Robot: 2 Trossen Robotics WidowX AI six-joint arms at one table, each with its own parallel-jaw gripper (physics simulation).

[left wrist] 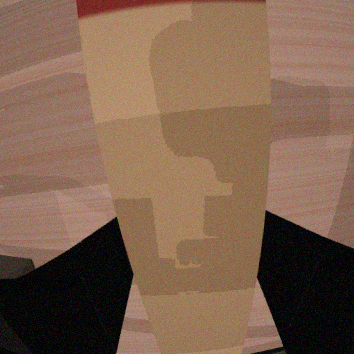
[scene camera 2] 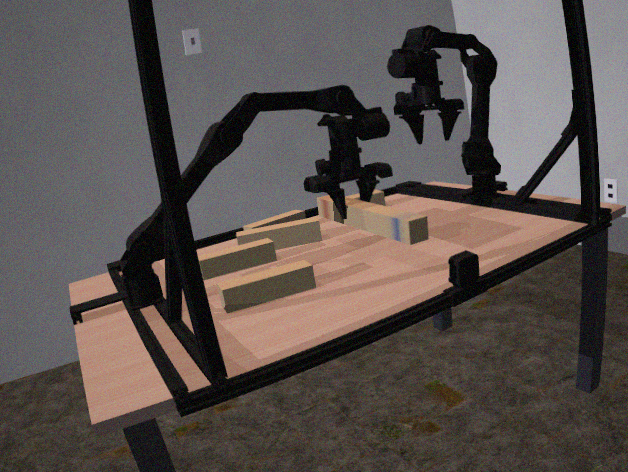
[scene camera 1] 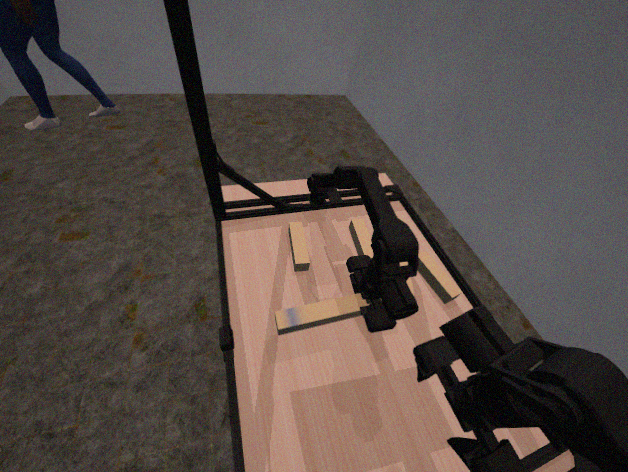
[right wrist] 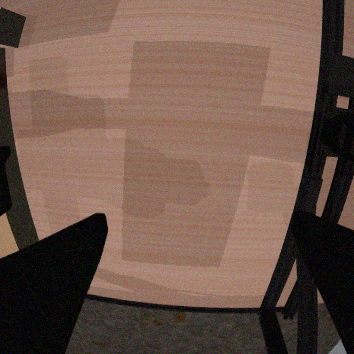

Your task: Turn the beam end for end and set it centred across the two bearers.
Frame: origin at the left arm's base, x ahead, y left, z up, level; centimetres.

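Seen in the pictures: left gripper, fingertip midpoint: (left wrist: 188,214) (scene camera 2: 354,216) (scene camera 1: 360,305); right gripper, fingertip midpoint: (scene camera 2: 433,142) (scene camera 1: 433,408) (right wrist: 201,222); left arm's base, link origin: (scene camera 2: 145,301) (scene camera 1: 316,199); right arm's base, link origin: (scene camera 2: 485,195) (right wrist: 341,132).
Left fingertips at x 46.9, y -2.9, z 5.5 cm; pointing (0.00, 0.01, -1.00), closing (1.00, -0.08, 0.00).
Offsets run from my left fingertips to a thing's top centre. "pt": to the spot under its first point. Level surfaces: height alone.
The long pale beam @(dx -0.1, dy -4.9, dz +3.4 cm) (scene camera 1: 324,312) (scene camera 2: 373,218) (left wrist: 185,150) (right wrist: 6,240) has a blue band near its right end and a red band near its left end in scene camera 2. My left gripper (scene camera 1: 369,294) (scene camera 2: 355,208) (left wrist: 188,214) is shut on it nearer the red end; the beam looks level, a little above the table. My right gripper (scene camera 1: 446,418) (scene camera 2: 433,142) (right wrist: 201,222) is open and empty, high over the table. Plain blocks lie on the table, among them one in front @(pt dx -24.0, dy -10.0, dz -3.0 cm) (scene camera 1: 299,246) (scene camera 2: 269,289) and one behind it @(dx -23.7, dy +12.5, dz -3.0 cm) (scene camera 1: 360,236) (scene camera 2: 238,258). I cannot tell which two are the bearers.
More plain blocks, one @(dx -10.0, dy +19.3, dz -2.4 cm) (scene camera 2: 279,234) near the middle and one @(dx -5.5, dy +30.9, dz -3.0 cm) (scene camera 2: 274,220) by the far rail, lie behind in scene camera 2. A slanted block @(pt dx -3.3, dy +29.8, dz -3.0 cm) (scene camera 1: 439,279) lies by the right rail. Black frame rails edge the table @(dz -7.4 cm) (scene camera 1: 253,406); an upright post (scene camera 2: 167,167) stands at one corner.
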